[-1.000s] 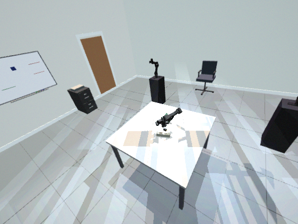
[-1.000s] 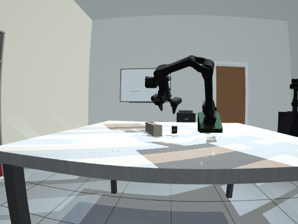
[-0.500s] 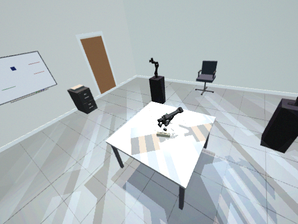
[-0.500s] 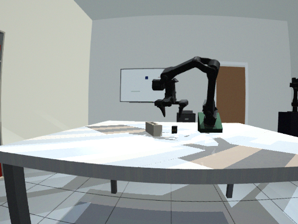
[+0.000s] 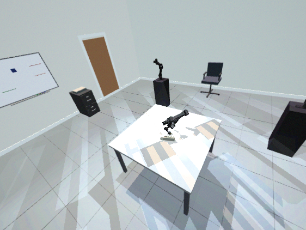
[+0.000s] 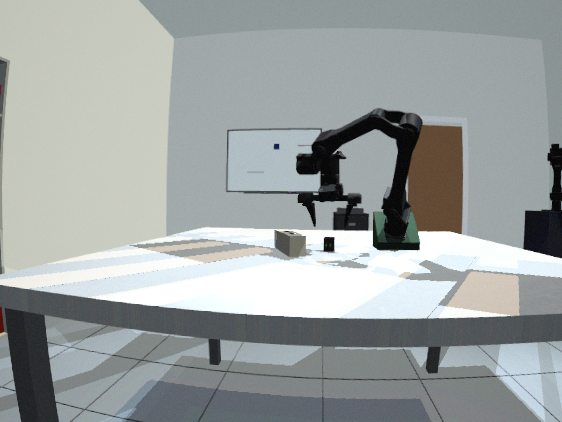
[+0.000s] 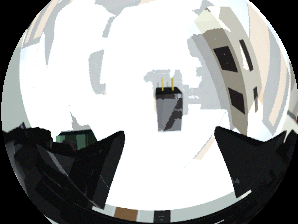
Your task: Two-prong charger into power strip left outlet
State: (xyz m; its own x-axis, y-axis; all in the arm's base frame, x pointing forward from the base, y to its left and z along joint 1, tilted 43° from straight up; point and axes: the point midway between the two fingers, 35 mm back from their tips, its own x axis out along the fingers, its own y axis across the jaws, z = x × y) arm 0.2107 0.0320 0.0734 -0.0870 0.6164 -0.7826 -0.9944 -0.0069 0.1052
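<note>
The dark grey charger is 50 mm below my gripper tip and 20 mm to the left of it.
</note>
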